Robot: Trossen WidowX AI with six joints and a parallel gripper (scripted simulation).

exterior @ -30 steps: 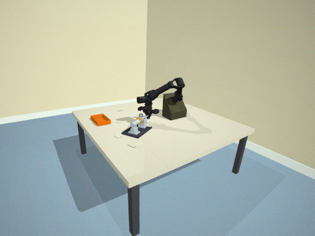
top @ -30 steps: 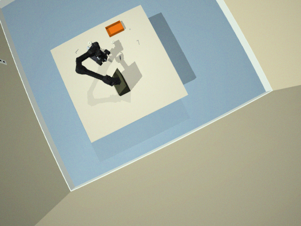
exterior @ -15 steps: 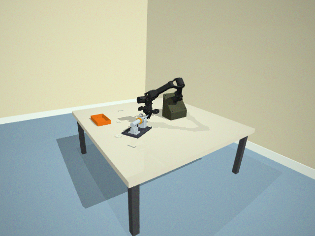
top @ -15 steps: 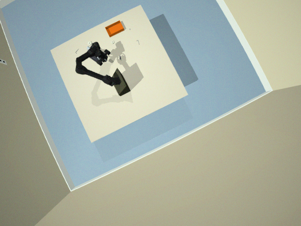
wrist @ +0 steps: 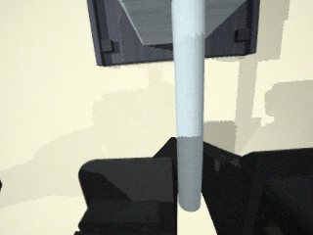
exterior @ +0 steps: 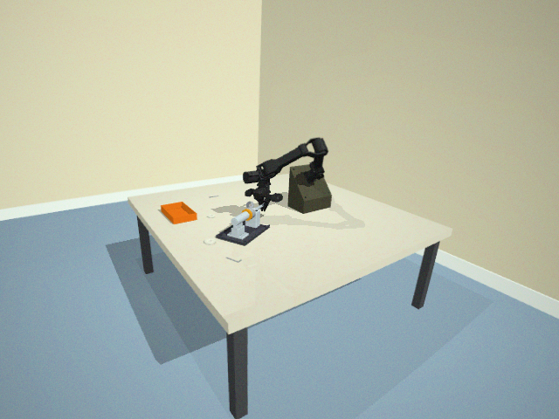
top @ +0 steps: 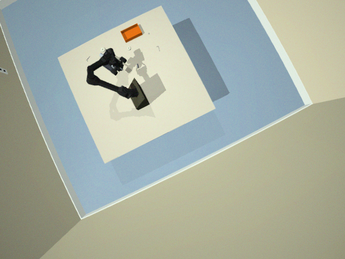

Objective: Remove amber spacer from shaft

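The pale grey shaft is 7 cm ahead of my gripper tip, 3 cm to the left of it and 4 cm above it. Also, from my gripper tip: amber spacer: 14 cm ahead, 6 cm to the left, 3 cm above; orange tray: 33 cm ahead, 29 cm to the right, 4 cm below.
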